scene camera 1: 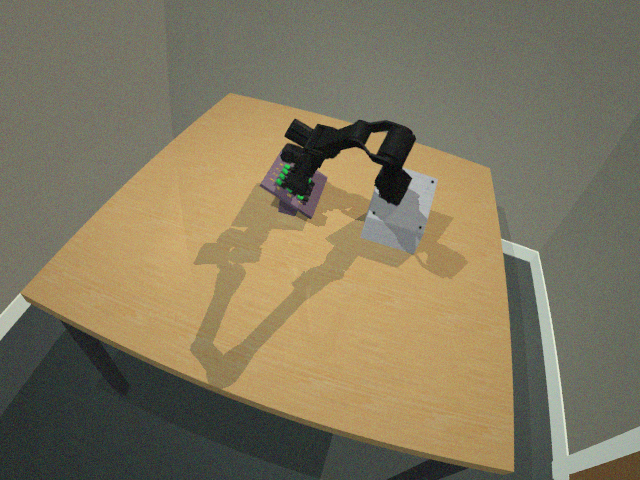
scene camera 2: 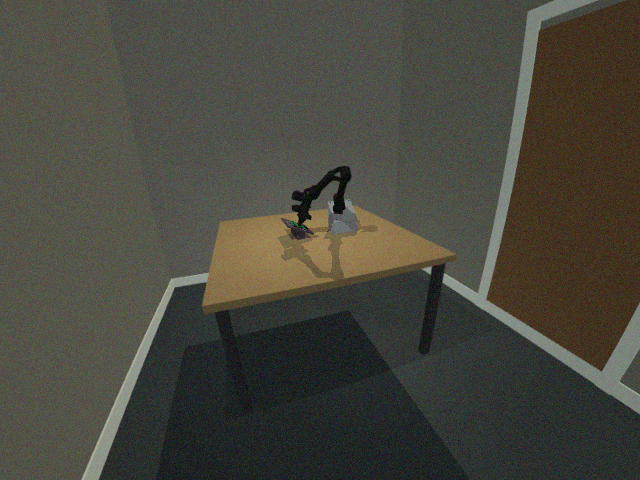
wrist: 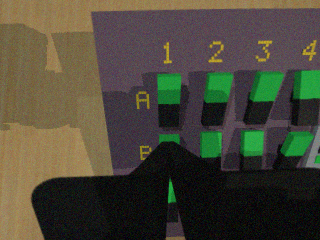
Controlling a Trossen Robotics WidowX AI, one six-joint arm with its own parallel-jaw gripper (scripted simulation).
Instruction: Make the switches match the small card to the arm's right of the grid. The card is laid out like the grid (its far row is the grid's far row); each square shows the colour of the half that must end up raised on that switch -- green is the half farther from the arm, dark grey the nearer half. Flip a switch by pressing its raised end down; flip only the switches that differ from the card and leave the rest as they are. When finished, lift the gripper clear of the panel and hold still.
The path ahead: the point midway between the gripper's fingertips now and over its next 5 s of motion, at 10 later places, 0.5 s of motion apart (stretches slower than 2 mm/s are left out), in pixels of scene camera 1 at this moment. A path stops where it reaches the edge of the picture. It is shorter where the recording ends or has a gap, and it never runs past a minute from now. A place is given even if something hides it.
The gripper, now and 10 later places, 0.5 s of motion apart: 290,188; 290,188; 300,177; 313,187; 309,195; 306,198; 306,198; 306,199; 305,199; 313,192; 316,179
